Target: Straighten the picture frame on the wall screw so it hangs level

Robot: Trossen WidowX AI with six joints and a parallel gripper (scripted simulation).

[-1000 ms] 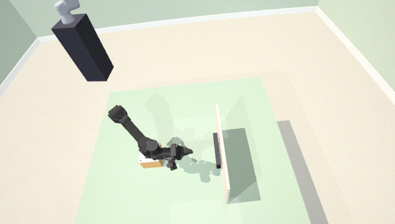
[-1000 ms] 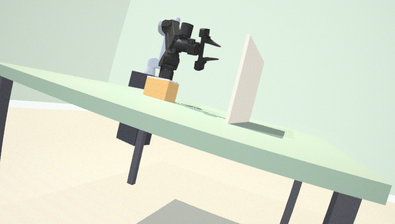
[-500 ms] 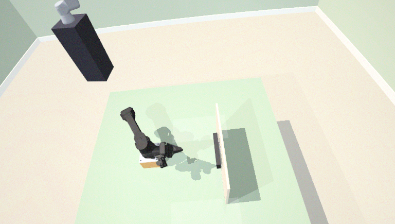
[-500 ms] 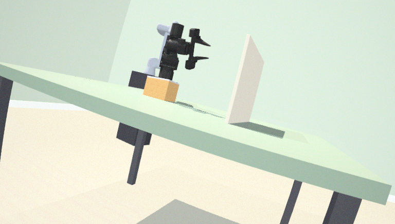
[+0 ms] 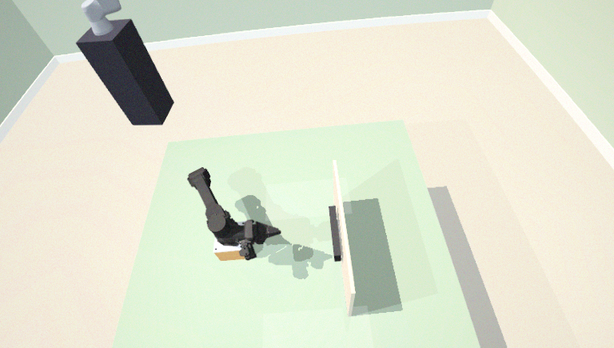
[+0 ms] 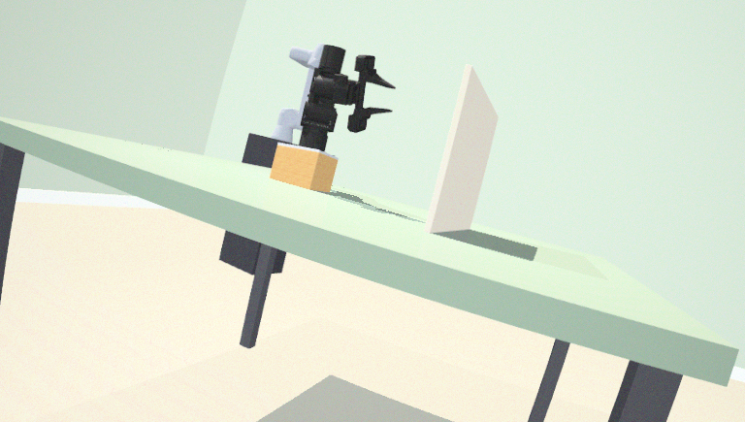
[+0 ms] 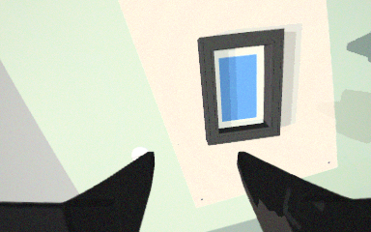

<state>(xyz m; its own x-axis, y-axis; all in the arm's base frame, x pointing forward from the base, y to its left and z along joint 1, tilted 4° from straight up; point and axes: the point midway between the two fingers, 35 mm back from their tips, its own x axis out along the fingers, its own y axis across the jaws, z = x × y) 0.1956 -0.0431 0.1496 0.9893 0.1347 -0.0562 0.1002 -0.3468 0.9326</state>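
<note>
Right now my gripper tip is 190 mm short of the picture frame, 90 mm above it and 40 mm to the right of it. The rest, counted from my gripper tip: cream wall panel: 200 mm ahead, 100 mm below, 30 mm to the left.
</note>
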